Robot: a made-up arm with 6 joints. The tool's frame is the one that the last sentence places. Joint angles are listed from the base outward.
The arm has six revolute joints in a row. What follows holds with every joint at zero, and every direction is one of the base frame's. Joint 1 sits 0.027 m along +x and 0.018 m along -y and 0.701 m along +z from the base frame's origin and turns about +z. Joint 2 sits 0.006 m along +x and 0.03 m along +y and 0.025 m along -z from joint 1 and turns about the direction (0, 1, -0.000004). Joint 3 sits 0.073 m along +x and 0.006 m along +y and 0.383 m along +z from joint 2 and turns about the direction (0, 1, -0.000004). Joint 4 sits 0.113 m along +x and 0.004 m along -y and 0.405 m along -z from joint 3 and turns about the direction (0, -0.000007, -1). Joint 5 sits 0.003 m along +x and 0.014 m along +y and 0.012 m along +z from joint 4 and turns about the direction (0, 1, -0.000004). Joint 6 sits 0.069 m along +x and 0.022 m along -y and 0.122 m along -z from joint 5 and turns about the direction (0, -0.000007, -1). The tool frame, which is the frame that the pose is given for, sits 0.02 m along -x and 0.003 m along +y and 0.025 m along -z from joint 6; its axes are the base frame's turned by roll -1.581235, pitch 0.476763 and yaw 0.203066 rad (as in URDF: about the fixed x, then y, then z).
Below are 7 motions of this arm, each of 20 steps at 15 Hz.
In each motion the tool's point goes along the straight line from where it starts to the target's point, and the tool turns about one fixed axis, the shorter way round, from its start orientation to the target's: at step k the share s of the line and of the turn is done. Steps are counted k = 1, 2, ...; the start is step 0. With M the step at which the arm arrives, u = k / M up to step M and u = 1 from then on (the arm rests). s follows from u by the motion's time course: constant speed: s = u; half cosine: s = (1 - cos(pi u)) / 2; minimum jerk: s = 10 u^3 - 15 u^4 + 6 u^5.
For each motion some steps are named. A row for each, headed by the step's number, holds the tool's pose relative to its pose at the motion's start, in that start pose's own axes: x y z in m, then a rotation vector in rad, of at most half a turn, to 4 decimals.
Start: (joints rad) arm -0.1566 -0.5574 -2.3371 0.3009 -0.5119 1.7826
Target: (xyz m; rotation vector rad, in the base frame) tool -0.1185 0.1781 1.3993 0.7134 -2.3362 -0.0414
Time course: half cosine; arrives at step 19
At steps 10, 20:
10: -0.1122 -0.0692 -0.0430 0.2744 -0.2016 0.3938
20: -0.2073 -0.1278 -0.0795 0.5070 -0.3725 0.7276

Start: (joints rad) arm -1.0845 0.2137 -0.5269 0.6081 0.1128 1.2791
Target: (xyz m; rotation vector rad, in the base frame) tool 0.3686 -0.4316 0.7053 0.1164 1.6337 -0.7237
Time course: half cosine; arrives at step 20
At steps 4, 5, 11, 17, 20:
4: -0.0148 -0.0054 0.0058 -0.0619 -0.0250 0.0617
5: -0.0227 -0.0083 0.0089 -0.0949 -0.0383 0.0946
11: -0.0896 -0.0327 0.0351 -0.3746 -0.1512 0.3737
17: -0.1466 -0.0535 0.0574 -0.6125 -0.2472 0.6110
20: -0.1550 -0.0566 0.0607 -0.6478 -0.2615 0.6463

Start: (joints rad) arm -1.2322 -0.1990 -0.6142 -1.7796 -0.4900 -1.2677
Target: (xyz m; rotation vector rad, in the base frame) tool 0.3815 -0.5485 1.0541 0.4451 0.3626 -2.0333
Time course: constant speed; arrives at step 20
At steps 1, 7, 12, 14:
1: -0.0147 0.0040 0.0005 -0.0063 -0.0702 0.0156
7: -0.1029 0.0278 0.0034 -0.0444 -0.4915 0.1091
12: -0.1764 0.0476 0.0059 -0.0761 -0.8426 0.1870
14: -0.2058 0.0555 0.0069 -0.0888 -0.9830 0.2181

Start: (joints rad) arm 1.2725 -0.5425 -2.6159 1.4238 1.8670 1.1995
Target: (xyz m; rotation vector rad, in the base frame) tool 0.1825 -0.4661 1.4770 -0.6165 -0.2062 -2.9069
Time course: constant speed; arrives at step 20
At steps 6, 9, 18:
6: -0.0982 -0.1084 -0.0180 0.3386 -0.1194 0.4210
9: -0.1473 -0.1626 -0.0270 0.5079 -0.1791 0.6316
18: -0.2946 -0.3252 -0.0541 1.0158 -0.3582 1.2631

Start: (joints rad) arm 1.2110 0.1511 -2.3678 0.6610 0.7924 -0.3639
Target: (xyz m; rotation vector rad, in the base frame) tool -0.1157 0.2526 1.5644 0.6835 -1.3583 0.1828
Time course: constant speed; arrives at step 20
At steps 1, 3, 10, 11, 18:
1: 0.0023 -0.0140 0.0140 0.0259 0.0037 -0.0419
3: 0.0070 -0.0420 0.0419 0.0777 0.0112 -0.1256
10: 0.0235 -0.1399 0.1397 0.2590 0.0374 -0.4186
11: 0.0258 -0.1539 0.1536 0.2849 0.0411 -0.4604
18: 0.0423 -0.2519 0.2514 0.4662 0.0672 -0.7534

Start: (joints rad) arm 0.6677 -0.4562 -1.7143 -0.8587 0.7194 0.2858
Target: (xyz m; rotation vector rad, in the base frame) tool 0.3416 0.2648 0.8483 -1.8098 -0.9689 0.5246
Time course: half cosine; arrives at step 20
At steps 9, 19, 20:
9: -0.1503 0.0972 0.1686 0.2296 -0.2094 0.2745
19: -0.3542 0.2291 0.3974 0.5410 -0.4934 0.6467
20: -0.3564 0.2305 0.3998 0.5444 -0.4964 0.6507

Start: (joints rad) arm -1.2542 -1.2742 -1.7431 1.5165 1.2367 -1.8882
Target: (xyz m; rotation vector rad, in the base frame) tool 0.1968 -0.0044 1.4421 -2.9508 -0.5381 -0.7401
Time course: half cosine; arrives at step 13
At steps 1, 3, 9, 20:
1: -0.0043 0.0035 0.0016 0.0040 0.0056 0.0142
3: -0.0376 0.0306 0.0136 0.0342 0.0482 0.1226
9: -0.2347 0.1909 0.0849 0.2134 0.3004 0.7647
20: -0.2994 0.2434 0.1083 0.2722 0.3831 0.9753

